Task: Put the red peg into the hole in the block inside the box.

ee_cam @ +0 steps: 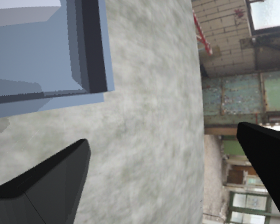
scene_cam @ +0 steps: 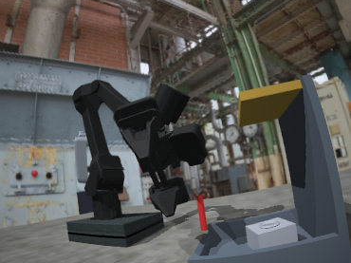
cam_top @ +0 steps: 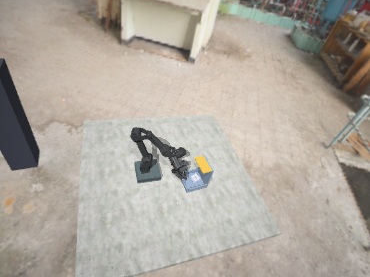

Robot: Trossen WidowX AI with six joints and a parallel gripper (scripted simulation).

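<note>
The red peg lies 220 mm to the left of my gripper tip and 70 mm below it. Round my gripper tip: back wall 190 mm ahead, 40 mm to the left, 10 mm below; then yellow roof 150 mm ahead, 80 mm above, 40 mm to the left.
</note>
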